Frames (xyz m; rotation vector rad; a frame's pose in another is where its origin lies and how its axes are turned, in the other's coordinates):
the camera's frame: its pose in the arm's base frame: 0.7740 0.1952 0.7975 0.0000 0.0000 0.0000
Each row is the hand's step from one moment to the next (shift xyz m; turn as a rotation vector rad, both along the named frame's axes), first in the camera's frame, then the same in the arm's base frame.
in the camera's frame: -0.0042 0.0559 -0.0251 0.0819 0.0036 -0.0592
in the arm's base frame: -0.0042 0.0559 -0.0251 0.0819 0.0036 -0.0592
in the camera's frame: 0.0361 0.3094 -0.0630 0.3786 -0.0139 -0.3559
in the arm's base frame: 0.0361 0.3094 -0.0630 0.3786 -0.0139 -0.3559
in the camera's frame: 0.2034 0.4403 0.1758 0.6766 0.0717 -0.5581
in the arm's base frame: 0.2034 0.4403 0.1758 0.6766 0.0717 -0.5581
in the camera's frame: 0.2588 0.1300 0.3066 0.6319 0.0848 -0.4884
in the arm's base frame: 0.2588 0.1300 0.3066 0.6319 0.0848 -0.4884
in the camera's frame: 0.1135 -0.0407 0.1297 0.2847 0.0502 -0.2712
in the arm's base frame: 0.1135 -0.0407 0.1297 0.2847 0.0502 -0.2712
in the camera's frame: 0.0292 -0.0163 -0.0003 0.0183 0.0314 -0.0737
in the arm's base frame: 0.0292 -0.0163 -0.0003 0.0183 0.0314 -0.0737
